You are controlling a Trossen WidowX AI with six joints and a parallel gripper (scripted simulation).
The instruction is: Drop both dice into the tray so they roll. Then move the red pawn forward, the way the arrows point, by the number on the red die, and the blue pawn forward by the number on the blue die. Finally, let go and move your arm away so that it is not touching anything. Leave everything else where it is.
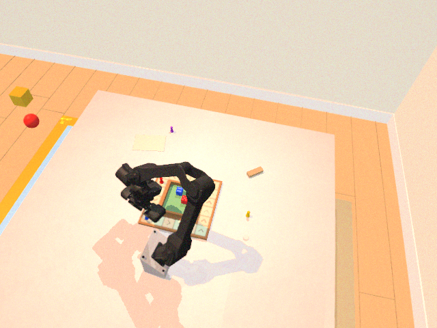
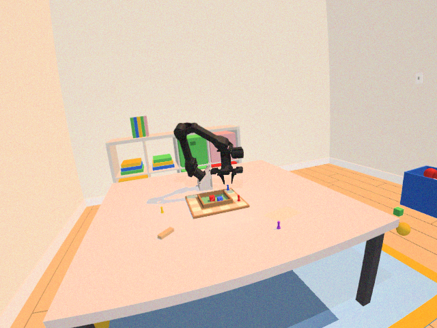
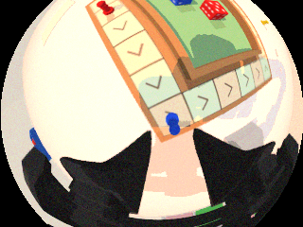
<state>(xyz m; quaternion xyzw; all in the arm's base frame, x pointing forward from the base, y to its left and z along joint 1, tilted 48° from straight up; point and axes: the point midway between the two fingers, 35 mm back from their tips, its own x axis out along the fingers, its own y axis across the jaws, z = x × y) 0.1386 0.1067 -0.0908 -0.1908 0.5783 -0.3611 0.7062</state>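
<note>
Now: gripper tip 20 mm above the blue pawn. The rest, counted from my gripper tip: red pawn: 180 mm ahead, 20 mm to the left, 20 mm below; then green tray: 130 mm ahead, 100 mm to the right, 40 mm below; then pale card: 370 mm ahead, 180 mm to the left, 50 mm below.
</note>
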